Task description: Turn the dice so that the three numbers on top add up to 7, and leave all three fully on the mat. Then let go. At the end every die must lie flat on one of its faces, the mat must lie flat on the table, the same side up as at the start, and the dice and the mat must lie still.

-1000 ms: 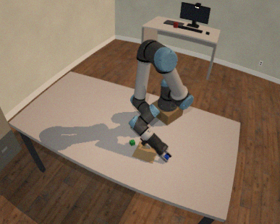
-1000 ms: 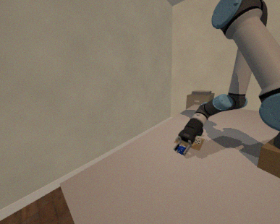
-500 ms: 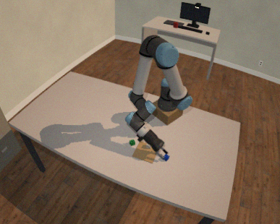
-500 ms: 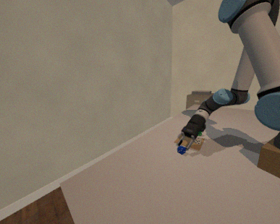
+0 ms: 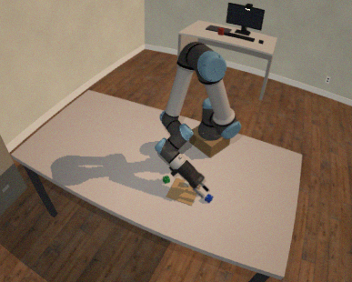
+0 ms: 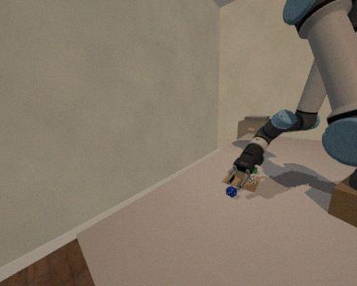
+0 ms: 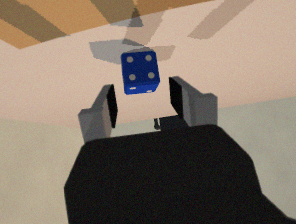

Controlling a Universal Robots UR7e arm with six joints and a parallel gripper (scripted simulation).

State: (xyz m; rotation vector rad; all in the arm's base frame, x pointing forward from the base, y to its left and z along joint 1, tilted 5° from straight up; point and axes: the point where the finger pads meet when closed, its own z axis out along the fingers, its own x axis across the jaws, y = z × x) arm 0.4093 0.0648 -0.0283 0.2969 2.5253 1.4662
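My hand is 4 cm to the right of the blue die, 3 cm above it and 1 cm short of it. Round my hand: white die (10 cm to the right, 5 cm behind, 3 cm below); then green die (21 cm to the right, 3 cm below, 3 cm behind); then tan mat (10 cm to the right, 5 cm below).
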